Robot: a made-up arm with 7 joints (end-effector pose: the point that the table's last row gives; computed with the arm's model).
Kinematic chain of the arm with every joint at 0, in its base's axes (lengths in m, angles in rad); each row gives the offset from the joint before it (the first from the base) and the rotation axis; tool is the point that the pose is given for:
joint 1: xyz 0 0 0.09 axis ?
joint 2: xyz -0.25 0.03 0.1 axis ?
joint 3: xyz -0.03 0 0.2 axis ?
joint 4: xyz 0 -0.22 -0.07 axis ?
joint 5: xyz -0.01 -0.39 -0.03 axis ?
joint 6: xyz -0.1 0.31 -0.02 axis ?
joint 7: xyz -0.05 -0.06 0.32 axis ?
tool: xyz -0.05 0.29 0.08
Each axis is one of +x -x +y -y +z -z.
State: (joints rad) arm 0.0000 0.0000 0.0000 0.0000 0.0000 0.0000 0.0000
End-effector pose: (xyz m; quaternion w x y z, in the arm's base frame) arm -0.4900 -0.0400 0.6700 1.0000 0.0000 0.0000 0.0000
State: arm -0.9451 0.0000 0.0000 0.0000 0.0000 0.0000 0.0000
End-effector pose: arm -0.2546 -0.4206 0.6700 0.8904 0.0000 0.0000 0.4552
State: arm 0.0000 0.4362 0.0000 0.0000 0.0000 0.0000 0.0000
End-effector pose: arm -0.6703 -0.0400 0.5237 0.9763 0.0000 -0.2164 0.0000
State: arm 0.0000 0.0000 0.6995 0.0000 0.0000 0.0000 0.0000
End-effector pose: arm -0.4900 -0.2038 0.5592 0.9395 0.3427 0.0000 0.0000
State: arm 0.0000 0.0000 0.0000 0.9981 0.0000 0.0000 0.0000
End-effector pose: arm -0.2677 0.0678 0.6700 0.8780 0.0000 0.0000 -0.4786
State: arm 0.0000 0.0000 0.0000 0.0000 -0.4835 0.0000 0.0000
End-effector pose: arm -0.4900 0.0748 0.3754 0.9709 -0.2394 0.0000 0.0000
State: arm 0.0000 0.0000 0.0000 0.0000 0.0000 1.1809 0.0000
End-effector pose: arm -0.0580 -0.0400 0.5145 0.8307 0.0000 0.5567 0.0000
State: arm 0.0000 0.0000 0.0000 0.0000 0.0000 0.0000 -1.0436
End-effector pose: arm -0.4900 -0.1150 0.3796 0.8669 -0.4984 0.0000 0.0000
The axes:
joint 1: -z
joint 2: -y
joint 3: +x
joint 4: -z
joint 5: +x
joint 6: +y
joint 7: +x

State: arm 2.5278 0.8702 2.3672 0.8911 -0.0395 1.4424 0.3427
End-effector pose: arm 0.1654 -0.2809 0.3318 0.6185 0.7236 -0.3031 0.0442
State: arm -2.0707 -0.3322 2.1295 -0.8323 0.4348 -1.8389 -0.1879
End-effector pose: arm 0.0899 -0.7647 0.2390 0.6115 0.6180 0.3827 -0.3125
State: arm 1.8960 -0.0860 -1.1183 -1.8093 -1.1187 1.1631 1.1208
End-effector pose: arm 0.0321 0.4212 0.1408 0.5813 -0.0902 0.7099 -0.3872
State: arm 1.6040 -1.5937 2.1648 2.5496 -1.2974 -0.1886 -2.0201
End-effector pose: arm 0.1570 -0.2782 0.2277 0.5074 0.6532 0.0061 0.5621
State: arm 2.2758 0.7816 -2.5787 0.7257 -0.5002 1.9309 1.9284
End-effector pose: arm 0.9648 0.2338 0.8226 0.2590 0.7739 0.5159 0.2605
